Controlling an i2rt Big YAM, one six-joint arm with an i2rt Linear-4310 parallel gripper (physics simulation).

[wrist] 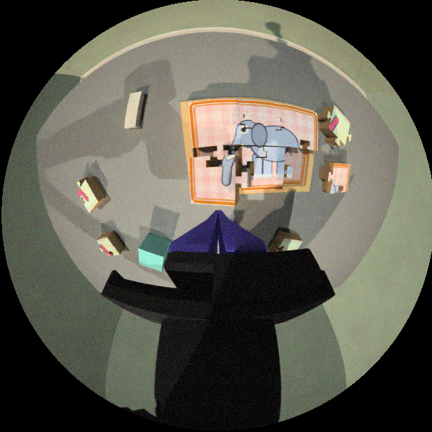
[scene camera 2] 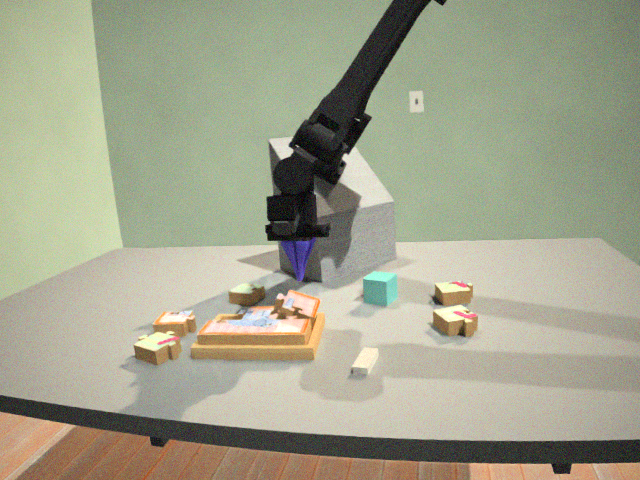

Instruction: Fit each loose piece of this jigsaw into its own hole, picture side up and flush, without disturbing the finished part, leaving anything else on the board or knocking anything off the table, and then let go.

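Observation:
The elephant jigsaw board (scene camera 2: 253,352) (wrist: 185,135) has a wooden rim and a raised finished part (scene camera 2: 232,326) (wrist: 212,122). A pink corner piece (scene camera 2: 305,302) (wrist: 210,182) with an orange border and trunk picture lies tilted at the board's back corner, standing proud. Beside it in the wrist view is a sunken area showing the elephant's legs. Another orange-bordered piece (scene camera 2: 172,320) (wrist: 340,176) lies picture side up on the table beside the board. My gripper (scene camera 2: 299,279) (wrist: 217,214) is shut and empty, above and behind the board, apart from the tilted piece.
Yellowish blocks with tabs lie beside the board (scene camera 2: 157,348) (wrist: 336,125), behind it, and across the table (scene camera 2: 454,320) (wrist: 91,193). A teal cube (scene camera 2: 379,288) (wrist: 154,253) and a white bar (scene camera 2: 364,360) (wrist: 134,110) also lie there. A large grey block (scene camera 2: 356,232) stands behind.

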